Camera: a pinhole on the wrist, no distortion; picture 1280 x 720 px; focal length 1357.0 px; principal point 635.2 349.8 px. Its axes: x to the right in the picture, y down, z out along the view. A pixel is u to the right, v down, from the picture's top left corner.
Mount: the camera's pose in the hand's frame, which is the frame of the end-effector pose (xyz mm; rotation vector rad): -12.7 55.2 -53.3 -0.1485 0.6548 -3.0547
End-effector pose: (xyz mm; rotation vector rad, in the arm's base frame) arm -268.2 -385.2 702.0 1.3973 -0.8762 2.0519
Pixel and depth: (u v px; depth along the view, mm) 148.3 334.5 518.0
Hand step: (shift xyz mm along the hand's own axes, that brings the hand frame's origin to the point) 221.9 -144.7 402.7
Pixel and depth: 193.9 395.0 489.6
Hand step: 192.5 -154.2 370.2
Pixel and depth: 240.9 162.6 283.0
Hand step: 96.5 -22.0 212.2
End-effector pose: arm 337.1 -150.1 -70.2 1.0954 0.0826 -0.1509
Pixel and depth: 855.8 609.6 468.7
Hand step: -44.3 -220.6 342.3
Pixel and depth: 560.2 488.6 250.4
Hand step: 24.9 -69.9 162.3
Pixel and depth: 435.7 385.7 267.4
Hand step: 52.0 -59.1 183.0
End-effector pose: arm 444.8 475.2 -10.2 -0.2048 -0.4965 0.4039
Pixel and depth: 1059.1 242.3 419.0
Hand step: -102.7 -90.0 352.4
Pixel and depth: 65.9 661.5 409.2
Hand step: 196.7 -191.9 264.3
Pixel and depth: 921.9 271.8 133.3
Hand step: -27.9 6.8 73.4
